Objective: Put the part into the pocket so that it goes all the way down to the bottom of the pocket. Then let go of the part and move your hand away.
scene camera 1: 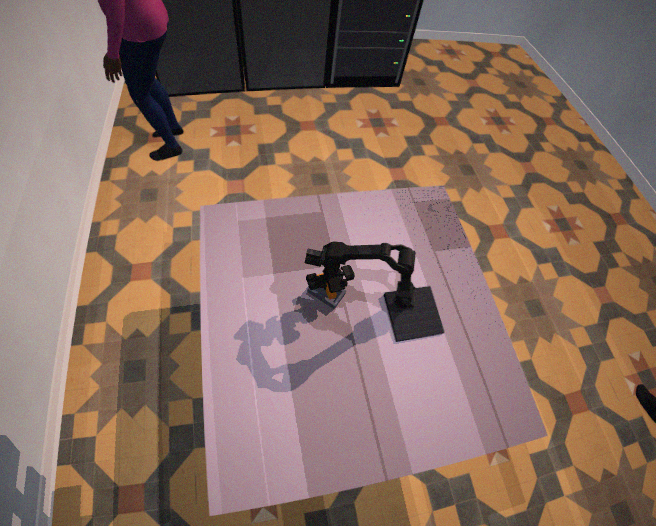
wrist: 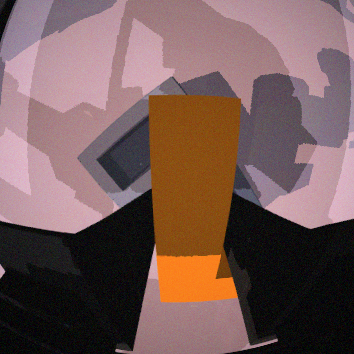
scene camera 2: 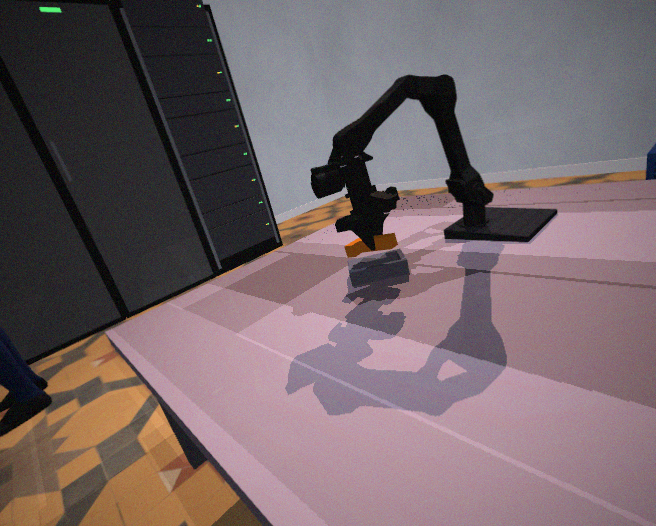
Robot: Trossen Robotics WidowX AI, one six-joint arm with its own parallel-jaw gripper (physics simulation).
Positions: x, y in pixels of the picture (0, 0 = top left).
gripper: holds an orange block [wrist: 193, 139]
